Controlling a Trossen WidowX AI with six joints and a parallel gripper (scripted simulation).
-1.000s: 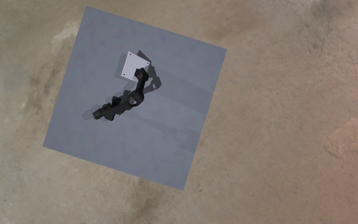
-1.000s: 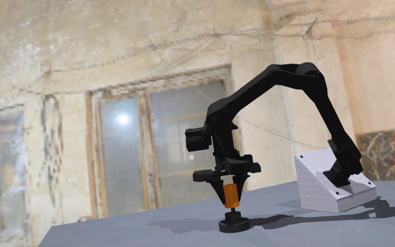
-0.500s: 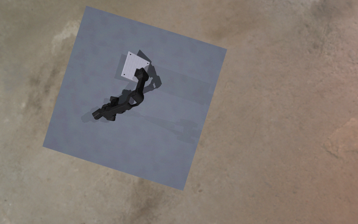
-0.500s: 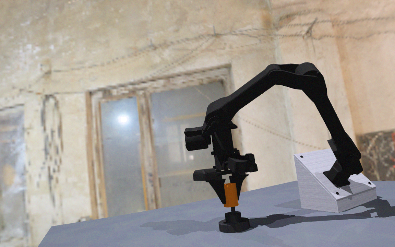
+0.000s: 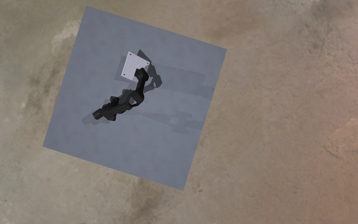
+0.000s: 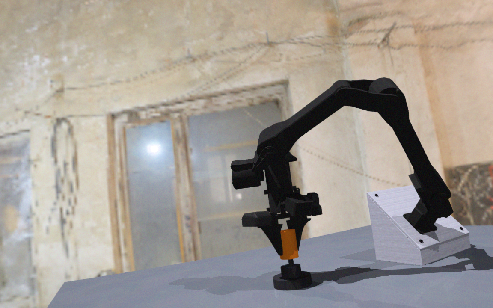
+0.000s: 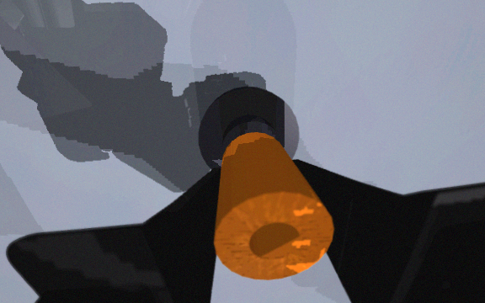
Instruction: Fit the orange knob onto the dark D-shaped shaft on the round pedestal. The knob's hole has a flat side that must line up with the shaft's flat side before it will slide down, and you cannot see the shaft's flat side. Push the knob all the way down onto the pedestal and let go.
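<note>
Right now my gripper tip is 2 cm below the orange knob. Round my gripper tip: dark pedestal: 4 cm below.
</note>
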